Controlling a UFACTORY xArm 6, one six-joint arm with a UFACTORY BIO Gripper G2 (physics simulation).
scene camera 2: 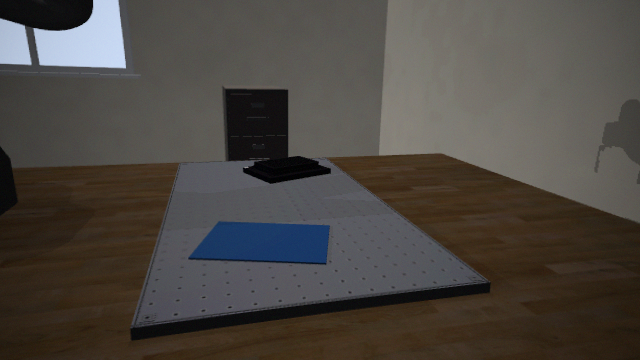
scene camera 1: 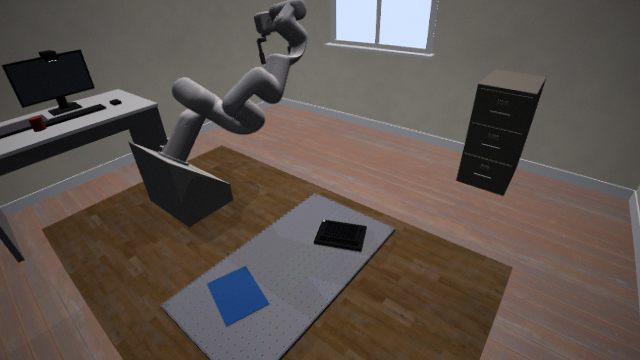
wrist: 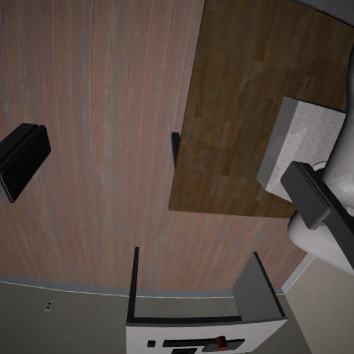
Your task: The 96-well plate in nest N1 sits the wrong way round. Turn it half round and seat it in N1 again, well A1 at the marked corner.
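The black 96-well plate (scene camera 1: 343, 230) (scene camera 2: 286, 163) lies flat in the black nest N1 (scene camera 1: 339, 245) (scene camera 2: 272, 179), at the far end of the grey perforated board. A small light mark shows at the nest's back left corner in the scene camera 1 view. Well labels are too small to read. My gripper (scene camera 1: 275, 55) (wrist: 165, 178) is open and empty, raised high above and behind the board, far from the plate. In the wrist view its two fingers stand wide apart, with floor between them. The plate does not show in the wrist view.
A flat blue rectangle (scene camera 1: 238, 295) (scene camera 2: 262, 243) lies on the near part of the grey board (scene camera 1: 295, 280) (scene camera 2: 400, 270). The arm's angular base (scene camera 1: 190, 192) (wrist: 300, 142) stands behind the board. A desk (scene camera 1: 125, 102) (wrist: 270, 327) with a monitor is at the left, and a dark cabinet (scene camera 1: 495, 135) (scene camera 2: 256, 125) stands beyond.
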